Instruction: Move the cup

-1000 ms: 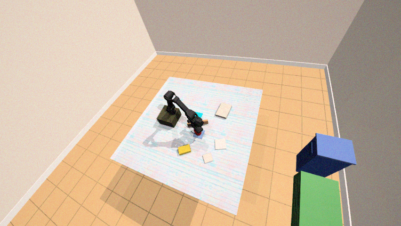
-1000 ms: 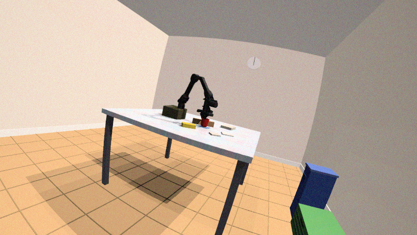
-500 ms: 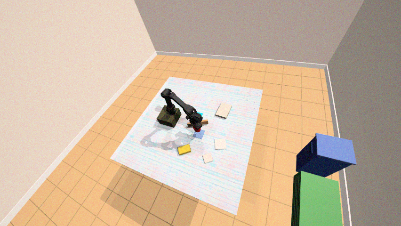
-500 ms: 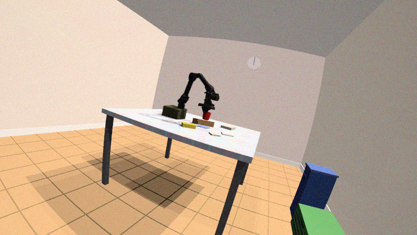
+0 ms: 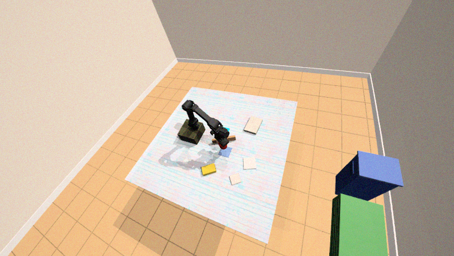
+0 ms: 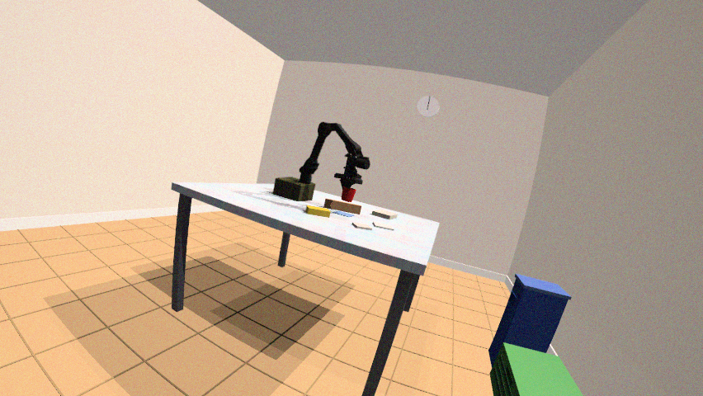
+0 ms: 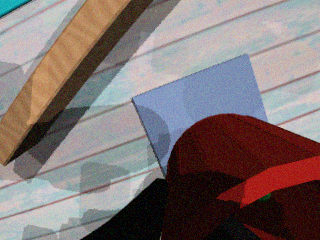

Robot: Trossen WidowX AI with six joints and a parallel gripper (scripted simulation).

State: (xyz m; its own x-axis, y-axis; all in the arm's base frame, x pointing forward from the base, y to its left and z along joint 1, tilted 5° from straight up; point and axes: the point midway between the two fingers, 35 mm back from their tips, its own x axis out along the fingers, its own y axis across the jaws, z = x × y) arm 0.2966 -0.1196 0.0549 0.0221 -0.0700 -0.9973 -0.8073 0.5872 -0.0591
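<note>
The cyan pad is 50 mm behind my gripper tip, 190 mm to the left of it and 120 mm below it. From my gripper tip the other things lie so: light blue pad 20 mm ahead, 20 mm to the right, 120 mm below; brown bar 20 mm behind, 80 mm to the left, 90 mm below; red cup 20 mm ahead, 20 mm to the right.
</note>
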